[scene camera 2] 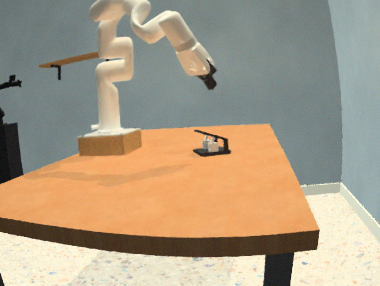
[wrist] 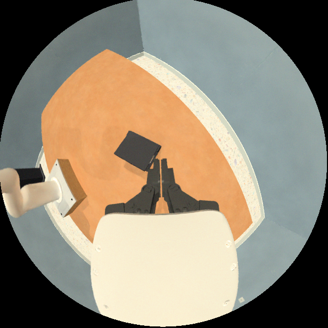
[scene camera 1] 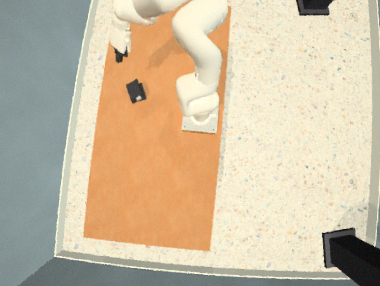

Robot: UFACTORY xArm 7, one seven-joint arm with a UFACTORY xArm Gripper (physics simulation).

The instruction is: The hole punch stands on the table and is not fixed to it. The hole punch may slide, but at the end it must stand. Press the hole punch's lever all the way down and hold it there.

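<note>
The black hole punch stands upright on its base on the orange table. In the scene camera 2 view its lever is raised and slants up to the left from the hinge at the right, with small light grey parts under it. My gripper is shut and empty. It hangs tilted, well above the hole punch in the scene camera 2 view, and touches nothing. In the wrist view the fingertips appear beside the right corner of the hole punch, and the grey parts are hidden.
The arm's base block stands on the orange table, off to one side of the hole punch. A brown shelf shows behind the arm. A black stand is at the far left of the scene camera 2 view.
</note>
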